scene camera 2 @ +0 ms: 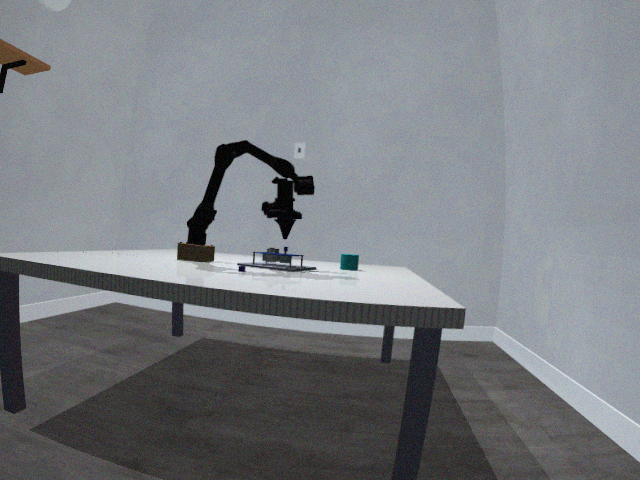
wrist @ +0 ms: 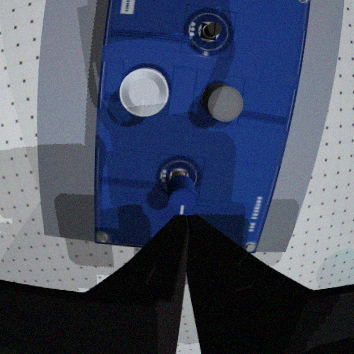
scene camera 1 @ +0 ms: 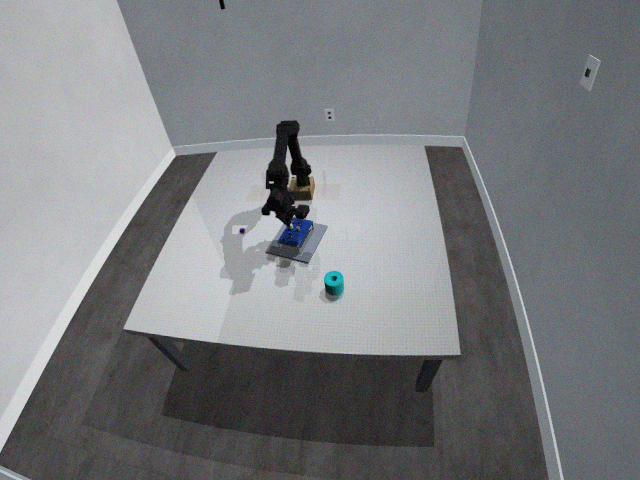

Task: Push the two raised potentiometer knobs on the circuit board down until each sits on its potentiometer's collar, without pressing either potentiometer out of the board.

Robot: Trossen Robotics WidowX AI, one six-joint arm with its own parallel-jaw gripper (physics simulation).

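Places are measured from the arm's base along level axes (x ahead, y left, z up), in centimetres.
Where they show: gripper, fingertip midpoint: [scene camera 2: 285,239] [wrist: 185,226] [scene camera 1: 289,226]; arm's base, link origin: [scene camera 2: 195,244] [scene camera 1: 303,182].
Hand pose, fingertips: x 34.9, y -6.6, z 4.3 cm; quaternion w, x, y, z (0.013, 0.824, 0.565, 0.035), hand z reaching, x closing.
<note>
Each offset is from my fingertips to the top centre of the thing. "spot": to the spot under its first point.
The blue circuit board @(spot: dx +1.7, dy -2.4, dz -5.5 cm) [scene camera 1: 285,239] [scene camera 2: 297,254] [wrist: 260,150] stands on posts above a grey plate [scene camera 1: 316,240] [scene camera 2: 307,268] [wrist: 320,75]. In the wrist view a blue knob @(dx +0.5, dy +0.0, dz -2.7 cm) [wrist: 181,197] with a white mark stands raised on the lower potentiometer; it also shows in the scene camera 2 view [scene camera 2: 285,249]. The upper potentiometer @(spot: dx -6.0, dy +3.5, dz -3.9 cm) [wrist: 210,31] shows a dark centre inside its ring; I can make out no blue knob there. My gripper [scene camera 1: 289,223] [scene camera 2: 285,238] [wrist: 185,226] is shut and empty. It points down above the blue knob, with a gap between them.
A tall white cylinder @(spot: dx -4.5, dy +0.1, dz -3.3 cm) [wrist: 144,92] and a grey cylinder @(dx -2.8, dy +3.1, dz -3.8 cm) [wrist: 225,102] stand on the board between the potentiometers. A small dark blue-purple piece @(dx -11.7, dy -23.6, dz -9.0 cm) [scene camera 1: 241,230] [scene camera 2: 241,268] lies on the table beside the plate. A teal cylinder @(dx +25.7, dy +15.3, dz -4.5 cm) [scene camera 1: 333,284] [scene camera 2: 349,261] stands beyond the plate.
</note>
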